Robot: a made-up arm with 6 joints. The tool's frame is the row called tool. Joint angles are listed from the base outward. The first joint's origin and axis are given. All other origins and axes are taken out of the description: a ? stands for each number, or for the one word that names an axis. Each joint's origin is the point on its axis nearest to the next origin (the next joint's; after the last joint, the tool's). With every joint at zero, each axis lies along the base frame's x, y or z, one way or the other. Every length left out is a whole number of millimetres.
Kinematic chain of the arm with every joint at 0, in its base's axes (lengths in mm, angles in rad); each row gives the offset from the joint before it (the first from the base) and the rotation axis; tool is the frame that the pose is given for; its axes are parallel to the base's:
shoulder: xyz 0 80 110 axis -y
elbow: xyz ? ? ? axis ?
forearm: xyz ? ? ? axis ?
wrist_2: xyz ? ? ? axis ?
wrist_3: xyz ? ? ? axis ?
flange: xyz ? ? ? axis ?
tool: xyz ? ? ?
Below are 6 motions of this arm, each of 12 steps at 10 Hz.
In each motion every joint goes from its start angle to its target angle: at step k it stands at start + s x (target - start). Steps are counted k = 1, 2, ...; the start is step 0. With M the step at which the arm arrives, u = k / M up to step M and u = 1 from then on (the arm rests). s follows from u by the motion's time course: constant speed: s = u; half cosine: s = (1 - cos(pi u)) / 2; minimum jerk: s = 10 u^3 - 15 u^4 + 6 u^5.
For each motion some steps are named. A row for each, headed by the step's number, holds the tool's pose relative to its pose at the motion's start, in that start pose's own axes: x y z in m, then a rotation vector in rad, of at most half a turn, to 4 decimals.
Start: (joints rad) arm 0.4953 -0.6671 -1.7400 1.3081 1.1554 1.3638
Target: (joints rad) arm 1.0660 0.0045 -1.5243 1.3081 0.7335 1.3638
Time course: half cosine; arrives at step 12
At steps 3, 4, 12:
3: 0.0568 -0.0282 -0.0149 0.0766 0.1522 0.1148
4: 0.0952 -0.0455 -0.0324 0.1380 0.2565 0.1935
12: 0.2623 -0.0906 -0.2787 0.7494 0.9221 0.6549

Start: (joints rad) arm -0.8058 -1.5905 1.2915 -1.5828 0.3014 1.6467
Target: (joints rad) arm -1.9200 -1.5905 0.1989 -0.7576 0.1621 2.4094
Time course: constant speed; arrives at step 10
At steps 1, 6, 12:
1: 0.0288 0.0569 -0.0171 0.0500 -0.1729 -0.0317
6: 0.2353 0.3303 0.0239 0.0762 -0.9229 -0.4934
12: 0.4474 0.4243 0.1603 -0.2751 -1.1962 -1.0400

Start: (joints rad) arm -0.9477 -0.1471 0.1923 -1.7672 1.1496 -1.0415
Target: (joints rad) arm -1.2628 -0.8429 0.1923 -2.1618 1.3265 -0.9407
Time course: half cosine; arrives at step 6
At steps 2, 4, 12:
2: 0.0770 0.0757 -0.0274 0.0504 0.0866 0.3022
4: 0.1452 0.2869 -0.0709 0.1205 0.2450 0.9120
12: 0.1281 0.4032 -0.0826 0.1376 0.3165 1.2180

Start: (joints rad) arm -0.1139 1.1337 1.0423 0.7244 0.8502 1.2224
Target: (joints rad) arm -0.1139 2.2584 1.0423 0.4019 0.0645 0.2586
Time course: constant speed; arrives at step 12
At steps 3, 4, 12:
3: -0.0114 0.0347 -0.0760 -0.0868 0.0496 0.0750
4: -0.0093 0.0469 -0.1020 -0.1268 0.0667 0.0928
12: 0.1079 0.1388 -0.2885 -0.5774 0.2220 0.0170

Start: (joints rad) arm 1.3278 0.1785 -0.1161 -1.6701 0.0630 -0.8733
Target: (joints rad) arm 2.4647 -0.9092 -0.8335 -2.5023 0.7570 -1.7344
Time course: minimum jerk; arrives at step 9
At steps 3, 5, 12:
3: -0.0108 0.0648 0.0926 -0.0987 0.0589 0.1988
5: -0.0634 0.2128 0.2184 -0.4415 0.2510 0.4574
12: -0.1388 0.3649 0.2546 -0.9070 0.5438 0.4875

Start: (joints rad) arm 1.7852 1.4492 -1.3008 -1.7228 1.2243 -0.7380
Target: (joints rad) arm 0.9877 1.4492 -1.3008 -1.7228 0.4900 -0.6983
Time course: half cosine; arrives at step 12
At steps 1, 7, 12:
1: -0.0046 -0.0019 0.0028 -0.0039 -0.0132 -0.0090
7: -0.1881 -0.0734 0.0514 -0.0755 -0.4425 -0.3988
12: -0.3025 -0.1124 0.0301 -0.0494 -0.6454 -0.6858

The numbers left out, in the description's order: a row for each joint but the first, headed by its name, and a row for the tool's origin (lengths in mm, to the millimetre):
elbow: xyz 10 0 110, axis -y
forearm: xyz -120 0 -10, axis -x
wrist_2: xyz 0 290 -240, axis -z
wrist_3: xyz 160 -80 0, axis +x
flange: xyz 0 -40 -70, axis -y
tool: xyz -30 0 60

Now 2 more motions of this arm.
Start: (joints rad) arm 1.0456 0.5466 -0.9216 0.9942 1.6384 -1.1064
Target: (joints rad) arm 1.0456 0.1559 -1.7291 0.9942 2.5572 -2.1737
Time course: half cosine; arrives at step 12
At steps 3, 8, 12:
3: 0.0149 0.0165 -0.0331 0.1660 0.0929 0.1183
8: 0.1021 0.1362 -0.1116 0.4671 0.2371 0.8727
12: 0.1323 0.1982 -0.1068 0.3600 0.1750 1.2124

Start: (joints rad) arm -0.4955 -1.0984 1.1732 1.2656 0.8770 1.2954
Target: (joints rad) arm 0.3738 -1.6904 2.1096 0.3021 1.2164 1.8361
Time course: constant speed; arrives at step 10
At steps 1, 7, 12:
1: -0.0153 -0.0090 -0.0297 0.1141 -0.0564 0.0182
7: -0.0621 -0.0362 -0.1893 0.6779 -0.2738 0.2150
12: -0.0591 -0.0487 -0.2538 0.8540 -0.3054 0.3702

